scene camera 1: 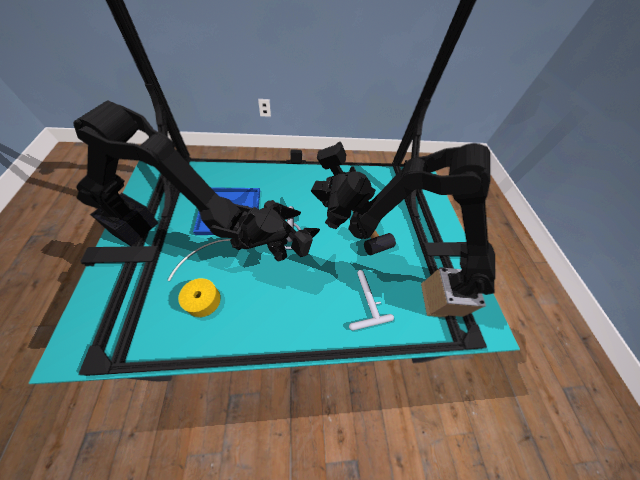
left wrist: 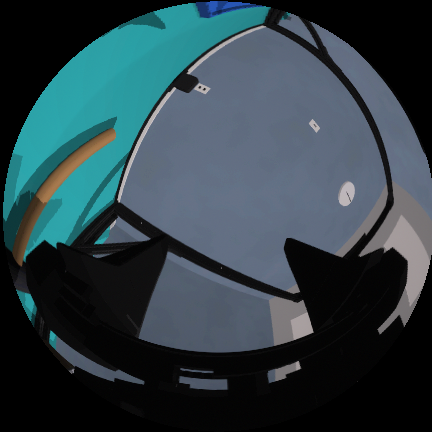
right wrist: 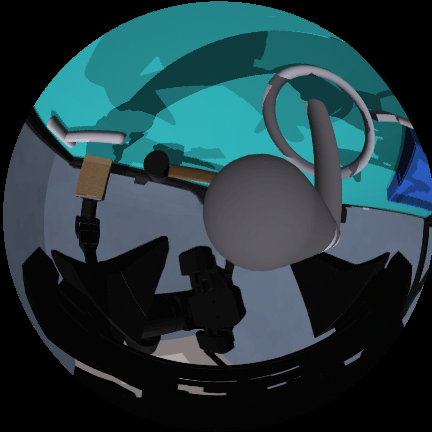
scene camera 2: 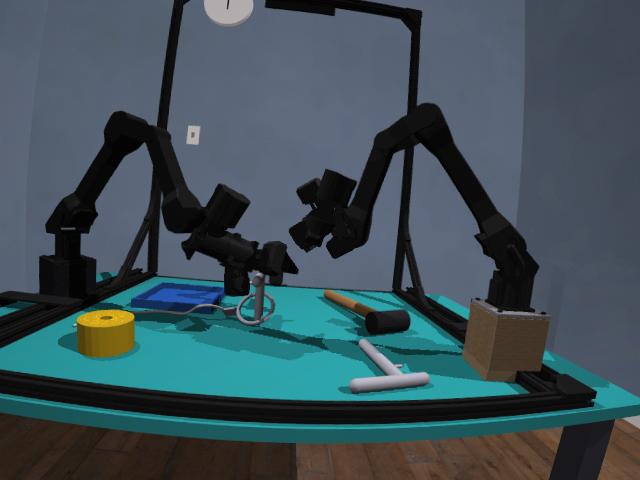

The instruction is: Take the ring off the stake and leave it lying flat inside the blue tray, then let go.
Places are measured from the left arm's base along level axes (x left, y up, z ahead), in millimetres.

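Pixels of known places: left gripper, fingertip midpoint: (scene camera 1: 346, 155) (left wrist: 228, 243); right gripper, fingertip midpoint: (scene camera 1: 309, 221) (scene camera 2: 285, 271); left arm's base, link origin: (scene camera 1: 462, 285) (right wrist: 89, 197) (scene camera 2: 508, 306); right arm's base, link origin: (scene camera 1: 118, 210) (scene camera 2: 67, 257).
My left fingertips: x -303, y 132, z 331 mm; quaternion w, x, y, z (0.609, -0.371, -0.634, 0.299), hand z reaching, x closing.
Observation:
For each thing: its top centre in the pictures, then the offset to it from my left fingertips.
- stake, top centre: (right wrist: 315, 251) (scene camera 2: 260, 273) dy -137, dx +145, dz +140 mm
- blue tray, top centre: (scene camera 2: 183, 292) (scene camera 1: 228, 207) dy -227, dx +46, dz +363 mm
- yellow cylinder, top centre: (scene camera 2: 106, 317) (scene camera 1: 197, 294) dy -200, dx +363, dz +355 mm
- grey T-shaped piece, top centre: (scene camera 2: 371, 355) (right wrist: 82, 137) (scene camera 1: 363, 295) dy -230, dx +316, dz -92 mm
- mallet, top centre: (left wrist: 50, 204) (scene camera 2: 356, 295) (scene camera 1: 361, 208) dy -199, dx +11, dz -89 mm
A grey ring (scene camera 2: 238, 310) (right wrist: 269, 107) stands upright around the stake (scene camera 2: 258, 299) (right wrist: 325, 145), a grey post with a crossbar on top. A thin curved tail (scene camera 1: 191, 256) (scene camera 2: 180, 311) runs from it to the left. The blue tray (scene camera 1: 257, 198) (scene camera 2: 170, 305) (right wrist: 417, 172) lies at the back left. My right gripper (scene camera 1: 309, 221) (scene camera 2: 288, 276) (right wrist: 229, 244) is open beside the stake's top; in its wrist view the crossbar's near end looms large over the fingers. My left gripper (scene camera 1: 325, 206) (scene camera 2: 315, 240) (left wrist: 228, 243) is open and empty, high up, away from the ring.
A yellow cylinder (scene camera 1: 199, 298) (scene camera 2: 105, 333) stands at the front left. A grey T-shaped piece (scene camera 1: 371, 321) (scene camera 2: 390, 382) lies at the front right, and a mallet (scene camera 1: 379, 243) (scene camera 2: 387, 321) lies behind it. A wooden block (scene camera 1: 439, 294) (scene camera 2: 509, 341) sits under the left arm's base.

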